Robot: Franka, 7 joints.
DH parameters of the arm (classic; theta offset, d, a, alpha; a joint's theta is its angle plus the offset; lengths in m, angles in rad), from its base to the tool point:
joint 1: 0 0.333 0 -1.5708
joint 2: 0 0 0 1.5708
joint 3: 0 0.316 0.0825 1.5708
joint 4: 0 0 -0.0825 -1.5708
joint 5: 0 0.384 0 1.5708
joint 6: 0 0 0.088 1.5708
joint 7: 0 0.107 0 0
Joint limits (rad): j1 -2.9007..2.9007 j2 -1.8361..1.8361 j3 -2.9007..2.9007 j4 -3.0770..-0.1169 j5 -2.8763..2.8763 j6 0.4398..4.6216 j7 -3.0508..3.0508
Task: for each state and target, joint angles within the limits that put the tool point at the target. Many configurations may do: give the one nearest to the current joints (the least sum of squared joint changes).
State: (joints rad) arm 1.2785 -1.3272 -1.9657 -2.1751 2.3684 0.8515 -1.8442
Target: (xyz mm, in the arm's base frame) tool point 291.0 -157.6 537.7
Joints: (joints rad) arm 1.1336 -1.3780 -1.3470 -2.7019 2.0664 0.6619 -1.8442
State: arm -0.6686 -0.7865 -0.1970 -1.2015 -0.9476 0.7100 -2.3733
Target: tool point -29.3 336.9 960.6
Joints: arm -1.1351 -1.1035 0.5183 -0.9346 -0.9173 1.1452 -2.3733
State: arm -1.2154 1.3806 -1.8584 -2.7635 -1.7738 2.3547 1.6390
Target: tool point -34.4 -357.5 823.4
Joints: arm -0.7474 1.6808 -2.5660 -2.0442 -1.8185 2.1605 1.6390
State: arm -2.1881 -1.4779 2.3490 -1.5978 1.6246 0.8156 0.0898
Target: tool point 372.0 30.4 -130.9
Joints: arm -2.3307 -1.6983 2.3266 -1.7395 1.5832 0.8615 0.0898
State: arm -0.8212 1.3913 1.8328 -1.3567 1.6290 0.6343 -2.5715
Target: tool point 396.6 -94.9 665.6
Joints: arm -1.0898 1.4613 2.0552 -1.7991 1.4017 0.4398 -2.5715
